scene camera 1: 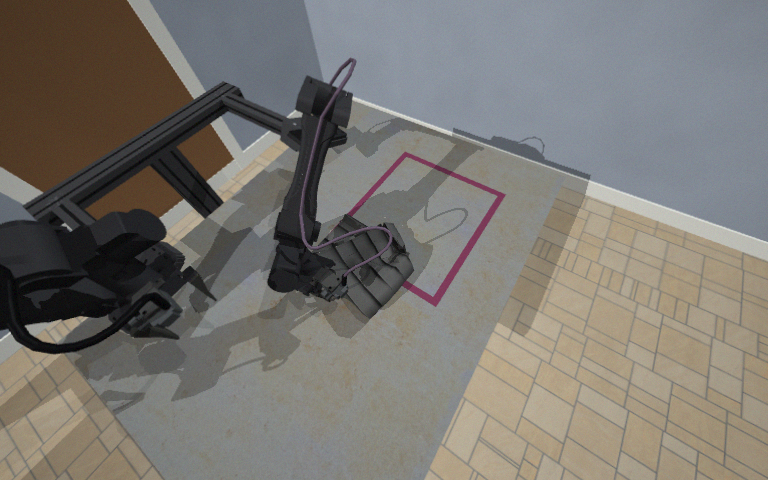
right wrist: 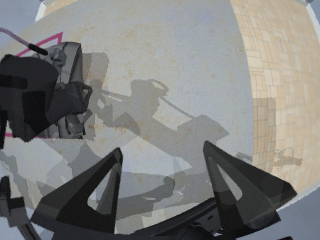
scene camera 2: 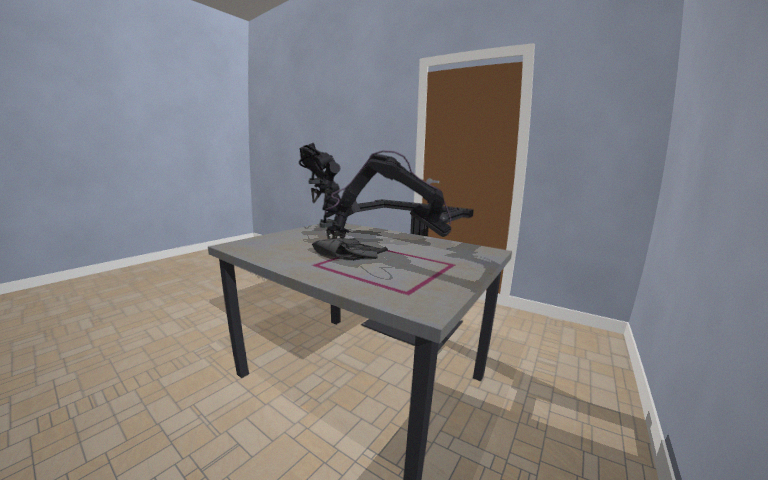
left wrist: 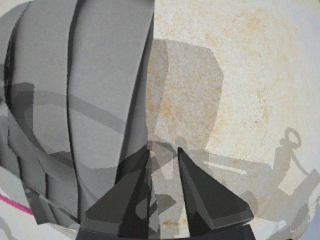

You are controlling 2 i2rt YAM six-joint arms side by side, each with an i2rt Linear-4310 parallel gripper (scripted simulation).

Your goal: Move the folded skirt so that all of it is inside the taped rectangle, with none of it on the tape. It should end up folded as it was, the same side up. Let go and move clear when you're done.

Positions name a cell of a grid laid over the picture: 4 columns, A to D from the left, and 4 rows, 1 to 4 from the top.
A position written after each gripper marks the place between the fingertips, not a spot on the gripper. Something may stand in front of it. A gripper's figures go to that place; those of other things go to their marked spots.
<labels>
The left gripper (right wrist: B2): 37 cm from the lens. The right gripper (right wrist: C3) is 11 cm from the lens. A dark grey pleated skirt (right wrist: A2) is 36 cm from the lens.
</labels>
